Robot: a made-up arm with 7 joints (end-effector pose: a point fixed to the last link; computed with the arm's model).
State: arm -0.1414 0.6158 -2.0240 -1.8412 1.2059 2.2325 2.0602
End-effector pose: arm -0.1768 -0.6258 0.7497 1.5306 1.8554 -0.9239
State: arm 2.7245 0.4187 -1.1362 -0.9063 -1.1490 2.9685 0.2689
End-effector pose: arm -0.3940 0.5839 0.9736 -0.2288 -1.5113 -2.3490
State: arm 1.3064 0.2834 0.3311 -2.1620 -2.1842 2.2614 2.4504
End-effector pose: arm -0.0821 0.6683 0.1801 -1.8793 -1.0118 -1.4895
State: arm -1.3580 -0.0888 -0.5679 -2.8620 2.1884 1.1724 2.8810
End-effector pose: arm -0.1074 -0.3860 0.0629 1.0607 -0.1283 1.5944
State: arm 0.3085 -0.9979 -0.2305 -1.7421 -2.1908 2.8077 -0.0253
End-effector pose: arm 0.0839 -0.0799 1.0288 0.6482 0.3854 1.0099
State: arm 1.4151 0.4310 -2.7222 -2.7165 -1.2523 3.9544 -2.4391
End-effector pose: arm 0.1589 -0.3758 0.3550 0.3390 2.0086 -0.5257
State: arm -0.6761 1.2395 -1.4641 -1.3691 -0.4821 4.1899 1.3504
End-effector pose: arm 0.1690 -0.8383 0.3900 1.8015 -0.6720 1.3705
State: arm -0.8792 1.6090 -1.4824 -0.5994 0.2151 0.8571 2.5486
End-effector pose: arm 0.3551 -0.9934 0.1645 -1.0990 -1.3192 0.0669
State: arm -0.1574 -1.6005 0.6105 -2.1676 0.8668 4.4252 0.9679
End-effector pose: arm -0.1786 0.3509 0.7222 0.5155 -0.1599 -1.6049
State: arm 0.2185 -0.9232 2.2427 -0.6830 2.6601 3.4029 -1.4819
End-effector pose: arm -0.8877 0.1254 0.6205 -0.7721 -1.3118 -0.0208
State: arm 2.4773 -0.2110 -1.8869 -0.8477 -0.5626 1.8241 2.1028
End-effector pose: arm 0.5395 0.1473 1.1545 -1.4812 1.7530 -0.7031
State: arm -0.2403 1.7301 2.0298 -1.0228 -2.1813 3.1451 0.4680
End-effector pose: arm 0.9076 0.2367 0.4060 -1.4930 -0.3344 -1.8495
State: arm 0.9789 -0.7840 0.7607 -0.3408 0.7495 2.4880 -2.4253
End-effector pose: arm -0.4179 -0.5408 1.0804 -1.3524 0.1864 2.6038
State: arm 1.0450 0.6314 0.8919 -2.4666 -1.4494 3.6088 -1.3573
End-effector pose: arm -0.2655 0.4365 0.1123 1.5553 -1.7051 -0.8962
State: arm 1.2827 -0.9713 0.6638 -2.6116 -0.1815 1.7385 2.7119
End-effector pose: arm -0.2175 0.4087 0.5176 -2.3121 1.2416 -0.8069
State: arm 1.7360 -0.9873 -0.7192 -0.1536 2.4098 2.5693 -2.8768
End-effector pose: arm 0.2204 -0.8391 0.8464 0.7424 1.2005 -2.4829
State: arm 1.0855 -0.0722 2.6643 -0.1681 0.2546 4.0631 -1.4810
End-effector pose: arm -0.0175 -0.0372 1.2117 -0.6537 0.2504 -0.6077
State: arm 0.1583 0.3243 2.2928 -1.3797 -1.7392 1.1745 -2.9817
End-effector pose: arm -0.2871 0.5017 1.0103 -1.2677 1.3100 -0.4311
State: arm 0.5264 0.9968 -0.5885 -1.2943 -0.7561 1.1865 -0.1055
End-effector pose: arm 0.9571 0.1023 0.1551 1.6501 0.0837 -1.0111
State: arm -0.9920 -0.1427 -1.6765 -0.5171 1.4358 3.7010 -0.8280
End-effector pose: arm -0.2940 0.0728 1.1835 -0.7338 -0.4237 0.9014
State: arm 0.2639 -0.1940 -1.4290 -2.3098 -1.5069 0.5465 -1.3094
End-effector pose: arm 0.1740 -0.5973 0.3041 -1.4058 0.0353 2.0384
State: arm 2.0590 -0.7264 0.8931 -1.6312 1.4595 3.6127 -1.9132
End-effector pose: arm -0.4021 -0.2090 0.9196 0.1386 -0.9848 -1.2546
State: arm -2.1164 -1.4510 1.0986 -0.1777 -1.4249 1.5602 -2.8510
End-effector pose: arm 0.5980 0.9049 0.3978 0.3379 -0.2723 -1.9898
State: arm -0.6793 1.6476 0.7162 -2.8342 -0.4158 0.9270 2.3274
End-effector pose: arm -0.0484 0.3102 -0.0083 1.1231 0.4165 -1.0563
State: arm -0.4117 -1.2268 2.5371 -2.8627 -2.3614 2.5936 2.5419
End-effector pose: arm 0.1421 0.0923 -0.0912 0.8714 2.0804 0.9426
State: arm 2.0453 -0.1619 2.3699 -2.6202 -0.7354 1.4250 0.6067
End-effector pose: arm -0.1660 -0.4544 0.0564 -1.1354 1.9251 2.0570
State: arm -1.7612 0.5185 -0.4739 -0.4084 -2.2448 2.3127 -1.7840
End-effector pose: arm -0.2016 -0.6850 1.0446 -0.6692 -0.0285 2.8318
